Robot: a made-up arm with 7 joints. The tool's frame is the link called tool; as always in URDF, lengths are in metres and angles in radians.
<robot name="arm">
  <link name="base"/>
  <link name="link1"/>
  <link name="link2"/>
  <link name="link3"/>
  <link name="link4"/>
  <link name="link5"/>
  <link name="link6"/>
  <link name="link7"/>
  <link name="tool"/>
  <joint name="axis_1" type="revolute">
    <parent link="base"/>
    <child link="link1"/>
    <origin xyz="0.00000 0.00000 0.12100" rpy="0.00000 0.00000 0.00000"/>
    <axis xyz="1 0 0"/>
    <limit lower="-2.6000" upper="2.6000" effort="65" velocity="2"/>
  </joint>
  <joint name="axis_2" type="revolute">
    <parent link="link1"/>
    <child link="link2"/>
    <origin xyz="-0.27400 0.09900 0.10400" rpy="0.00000 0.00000 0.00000"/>
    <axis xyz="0 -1 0"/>
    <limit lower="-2.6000" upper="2.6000" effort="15" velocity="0.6"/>
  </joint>
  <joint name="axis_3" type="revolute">
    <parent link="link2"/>
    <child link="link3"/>
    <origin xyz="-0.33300 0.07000 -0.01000" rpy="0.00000 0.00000 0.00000"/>
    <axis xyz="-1 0 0"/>
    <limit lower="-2.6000" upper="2.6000" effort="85" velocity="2.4"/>
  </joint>
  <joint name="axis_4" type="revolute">
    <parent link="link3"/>
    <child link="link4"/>
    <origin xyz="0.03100 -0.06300 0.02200" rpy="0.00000 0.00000 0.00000"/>
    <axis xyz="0 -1 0"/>
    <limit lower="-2.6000" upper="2.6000" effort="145" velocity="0.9"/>
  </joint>
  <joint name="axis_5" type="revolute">
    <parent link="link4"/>
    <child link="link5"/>
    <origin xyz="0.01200 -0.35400 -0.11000" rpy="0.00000 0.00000 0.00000"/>
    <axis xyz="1 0 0"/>
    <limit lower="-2.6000" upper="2.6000" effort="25" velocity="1.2"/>
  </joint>
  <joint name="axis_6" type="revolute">
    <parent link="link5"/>
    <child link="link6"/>
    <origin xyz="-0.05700 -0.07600 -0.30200" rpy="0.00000 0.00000 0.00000"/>
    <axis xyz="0 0 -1"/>
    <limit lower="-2.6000" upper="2.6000" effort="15" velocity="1.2"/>
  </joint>
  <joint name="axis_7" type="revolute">
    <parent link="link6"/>
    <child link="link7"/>
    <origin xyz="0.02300 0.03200 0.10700" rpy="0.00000 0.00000 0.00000"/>
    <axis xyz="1 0 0"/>
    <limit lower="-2.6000" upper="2.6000" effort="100" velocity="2.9"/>
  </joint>
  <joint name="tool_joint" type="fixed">
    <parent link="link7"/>
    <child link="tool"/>
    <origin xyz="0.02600 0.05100 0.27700" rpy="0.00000 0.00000 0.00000"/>
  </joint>
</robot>
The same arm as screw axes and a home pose.
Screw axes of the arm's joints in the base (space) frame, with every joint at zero. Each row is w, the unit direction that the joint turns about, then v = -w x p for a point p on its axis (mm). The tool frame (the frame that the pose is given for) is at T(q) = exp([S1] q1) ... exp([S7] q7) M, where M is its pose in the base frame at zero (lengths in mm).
S1: w 1 0 0 v 0 121 0
S2: w 0 -1 0 v 225 0 274
S3: w -1 0 0 v 0 -215 169
S4: w 0 -1 0 v 237 0 576
S5: w 1 0 0 v 0 127 248
S6: w 0 0 -1 v 324 -621 0
S7: w 1 0 0 v 0 -68 292
M =
1 0 0 -572
0 1 0 -241
0 0 1 209
0 0 0 1
Joint limits (rad, base to tool): -2.6..2.6 -2.6..2.6 -2.6..2.6 -2.6..2.6 -2.6..2.6 -2.6..2.6 -2.6..2.6

